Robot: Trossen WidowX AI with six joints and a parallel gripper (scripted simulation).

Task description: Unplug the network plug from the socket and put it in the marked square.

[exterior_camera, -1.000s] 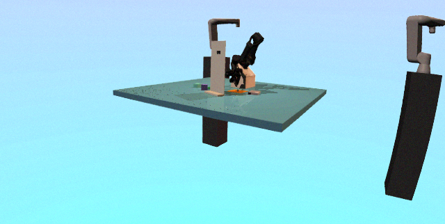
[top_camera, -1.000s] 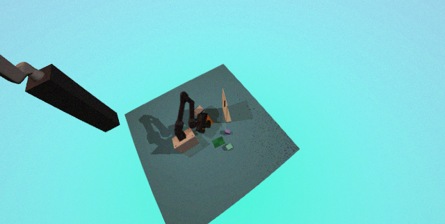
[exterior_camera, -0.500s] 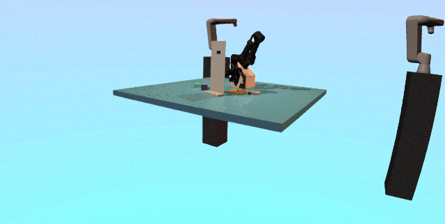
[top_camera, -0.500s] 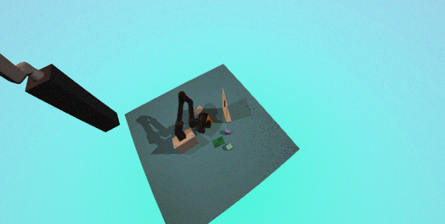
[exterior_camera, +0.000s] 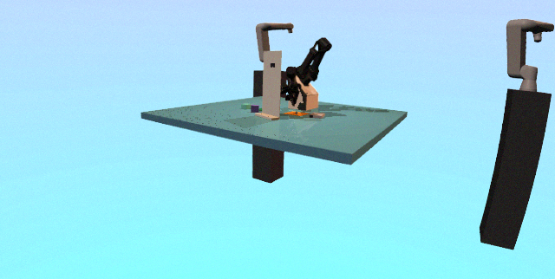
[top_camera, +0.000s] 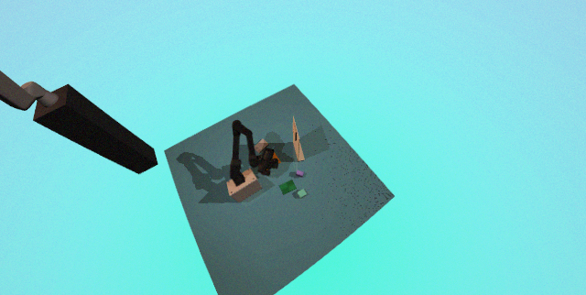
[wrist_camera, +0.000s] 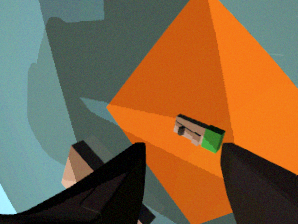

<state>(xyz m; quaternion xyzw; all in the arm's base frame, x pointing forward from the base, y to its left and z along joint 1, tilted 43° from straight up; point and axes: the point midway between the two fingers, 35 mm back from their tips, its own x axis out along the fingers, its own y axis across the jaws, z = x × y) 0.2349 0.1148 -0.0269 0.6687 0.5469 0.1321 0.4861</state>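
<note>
The network plug is 4 cm below my gripper tip and 2 cm to the left of it. Also, from my gripper tip: green patch 23 cm to the right, 5 cm below, 1 cm ahead; then purple cube 20 cm to the right, 13 cm ahead, 3 cm below; then orange marked square 5 cm below, 2 cm to the left.
</note>
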